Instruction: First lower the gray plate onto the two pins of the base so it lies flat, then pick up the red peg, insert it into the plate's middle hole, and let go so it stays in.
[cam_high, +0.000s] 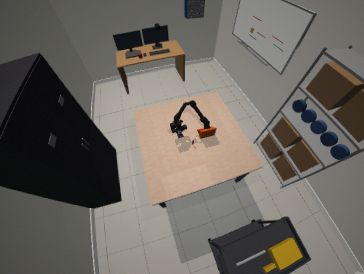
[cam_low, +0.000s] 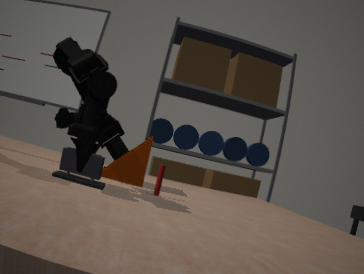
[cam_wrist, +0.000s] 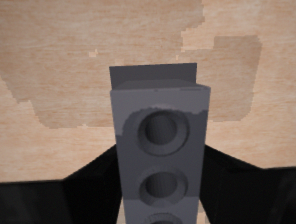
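My gripper tip is now 90 mm past the red peg, 200 mm to the right of it and 20 mm below it. Round my gripper tip: gray plate: 30 mm above.
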